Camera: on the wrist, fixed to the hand. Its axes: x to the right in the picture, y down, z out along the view.
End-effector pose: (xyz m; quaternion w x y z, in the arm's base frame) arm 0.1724 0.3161 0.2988 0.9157 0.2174 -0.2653 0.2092
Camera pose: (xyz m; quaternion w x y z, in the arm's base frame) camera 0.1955 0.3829 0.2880 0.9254 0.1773 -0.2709 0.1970
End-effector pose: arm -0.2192 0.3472 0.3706 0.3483 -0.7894 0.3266 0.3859
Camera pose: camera -0.2165 0.2769 0.3576 0.3134 -0.8054 0.3096 0.3966
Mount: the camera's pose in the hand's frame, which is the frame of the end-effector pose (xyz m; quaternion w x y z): 0.0295 0.0400 -0.0514 0.9991 -0.0432 0.0032 -0.0014
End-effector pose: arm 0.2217 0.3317 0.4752 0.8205 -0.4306 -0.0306 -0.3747
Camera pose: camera 0.2545 0.2908 0.4266 0.8007 -0.4644 -0.0124 -0.3782
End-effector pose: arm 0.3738 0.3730 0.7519 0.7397 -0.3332 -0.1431 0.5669
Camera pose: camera 0.3837 0.3890 0.6829 0.7259 -0.3664 -0.1656 0.5581
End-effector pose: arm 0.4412 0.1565 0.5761 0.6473 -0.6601 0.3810 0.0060
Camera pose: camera 0.4168 0.1029 0.5356 0.6170 -0.6880 0.3815 0.0194
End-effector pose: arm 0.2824 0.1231 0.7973 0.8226 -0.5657 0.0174 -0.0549
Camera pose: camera 0.3099 0.0863 0.7425 0.7973 -0.6006 0.0216 -0.0571
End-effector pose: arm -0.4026 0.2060 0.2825 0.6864 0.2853 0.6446 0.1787
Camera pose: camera -0.4453 0.2633 0.2840 0.6963 0.2539 0.6389 0.2063
